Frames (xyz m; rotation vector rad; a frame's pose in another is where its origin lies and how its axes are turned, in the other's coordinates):
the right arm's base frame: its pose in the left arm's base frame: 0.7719 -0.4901 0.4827 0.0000 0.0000 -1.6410
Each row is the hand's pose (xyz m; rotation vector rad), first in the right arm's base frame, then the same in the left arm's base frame.
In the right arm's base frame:
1: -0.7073 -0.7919 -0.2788 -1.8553 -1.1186 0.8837
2: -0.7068 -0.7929 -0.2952 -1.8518 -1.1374 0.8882
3: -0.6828 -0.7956 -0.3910 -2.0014 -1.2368 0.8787
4: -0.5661 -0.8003 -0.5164 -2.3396 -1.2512 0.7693
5: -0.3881 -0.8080 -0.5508 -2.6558 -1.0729 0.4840
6: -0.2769 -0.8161 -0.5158 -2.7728 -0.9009 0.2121
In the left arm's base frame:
1: 0.0316 0.2710 0.2039 -1.9651 0.5607 -0.1160
2: 0.0305 0.2706 0.1875 -1.9738 0.5456 -0.1077
3: 0.0262 0.2468 0.0917 -2.1198 0.5798 0.0004
4: 0.0133 0.1307 -0.0337 -2.3360 0.7986 0.1273
5: -0.0069 -0.0463 -0.0681 -2.4783 1.1563 0.0739
6: -0.0228 -0.1566 -0.0331 -2.5233 1.3994 -0.0889

